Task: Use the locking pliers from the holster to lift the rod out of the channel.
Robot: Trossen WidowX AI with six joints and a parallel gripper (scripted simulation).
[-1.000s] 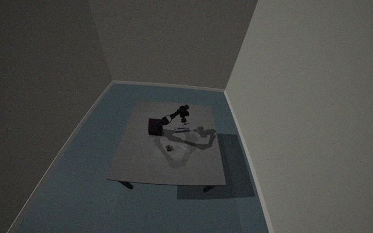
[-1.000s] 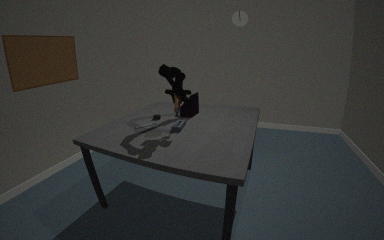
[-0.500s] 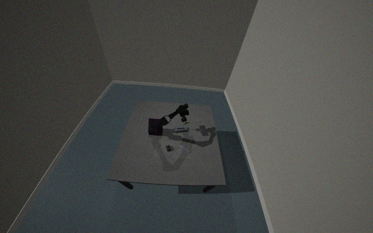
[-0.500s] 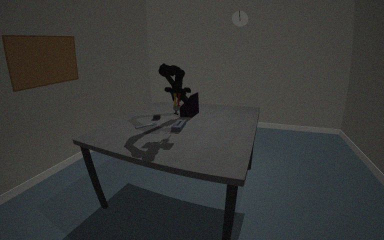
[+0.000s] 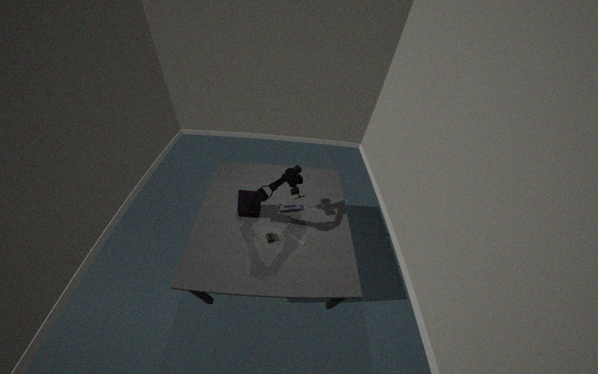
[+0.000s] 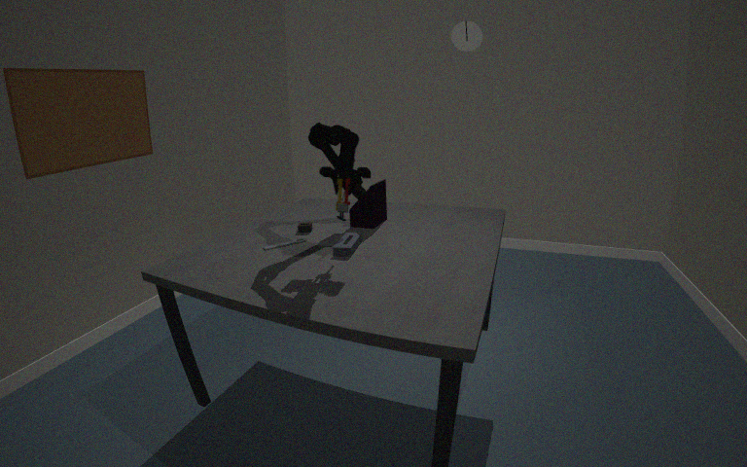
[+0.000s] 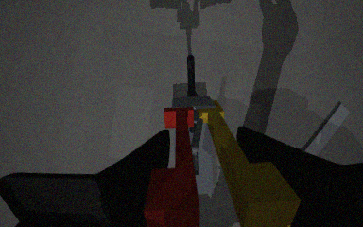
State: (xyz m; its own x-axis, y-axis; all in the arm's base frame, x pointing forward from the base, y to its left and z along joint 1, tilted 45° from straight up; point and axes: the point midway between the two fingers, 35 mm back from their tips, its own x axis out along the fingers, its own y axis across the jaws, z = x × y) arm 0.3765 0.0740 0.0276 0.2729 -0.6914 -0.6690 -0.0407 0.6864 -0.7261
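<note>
The yellow handle lies 1 cm to the right of my gripper tip. From my gripper tip the other things lie so: holster block: 28 cm to the right, 23 cm behind, 22 cm below; channel block: 21 cm below, 4 cm behind, 1 cm to the right.
</note>
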